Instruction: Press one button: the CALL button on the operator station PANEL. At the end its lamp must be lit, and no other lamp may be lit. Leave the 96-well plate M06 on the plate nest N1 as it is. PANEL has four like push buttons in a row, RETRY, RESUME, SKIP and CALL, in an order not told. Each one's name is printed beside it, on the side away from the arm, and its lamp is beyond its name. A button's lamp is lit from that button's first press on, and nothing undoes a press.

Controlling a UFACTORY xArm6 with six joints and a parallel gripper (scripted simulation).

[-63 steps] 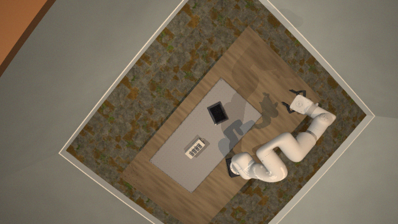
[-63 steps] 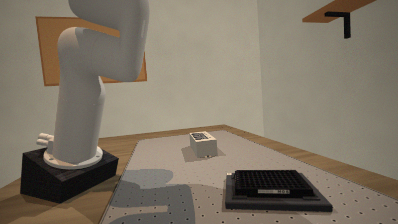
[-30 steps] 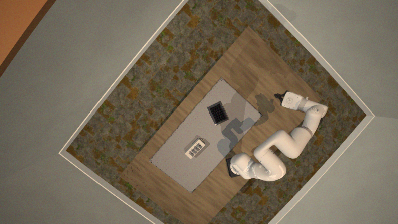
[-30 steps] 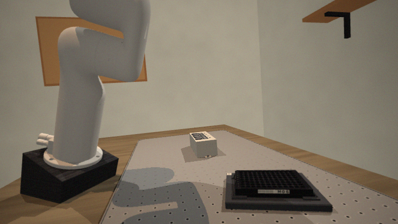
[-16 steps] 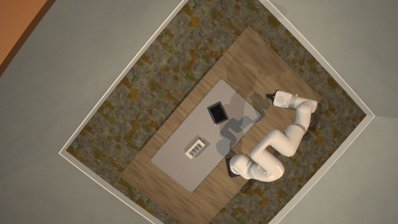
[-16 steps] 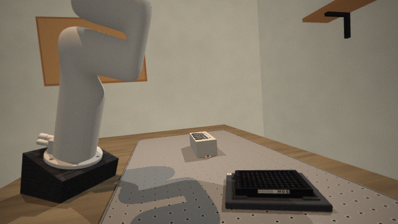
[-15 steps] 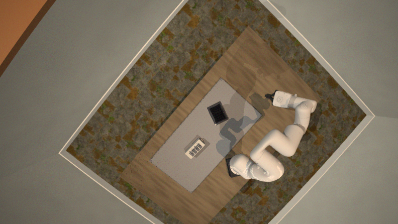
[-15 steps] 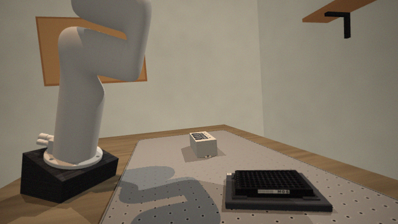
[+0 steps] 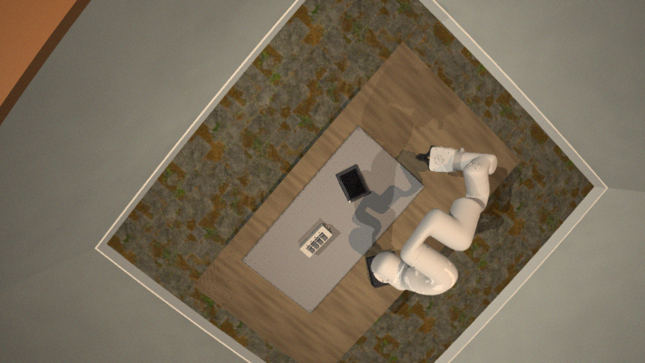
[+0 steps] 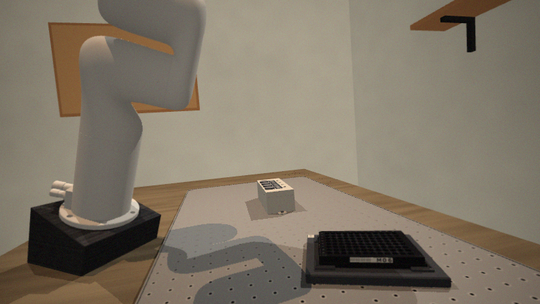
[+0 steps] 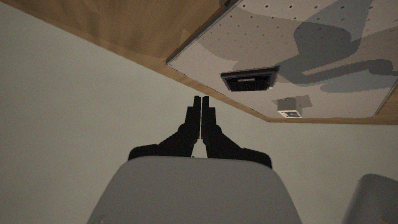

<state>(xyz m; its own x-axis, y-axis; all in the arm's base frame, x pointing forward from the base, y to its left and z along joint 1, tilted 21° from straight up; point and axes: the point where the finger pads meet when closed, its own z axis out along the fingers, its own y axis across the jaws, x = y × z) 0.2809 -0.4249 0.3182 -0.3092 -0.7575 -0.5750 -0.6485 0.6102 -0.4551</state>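
Now: hand 29 cm to the right of the black 96-well plate M06, 18 cm above it and 9 cm short of it. The rest, counted from my hand: dark plate nest N1 (29 cm to the left, 19 cm below, 9 cm ahead).
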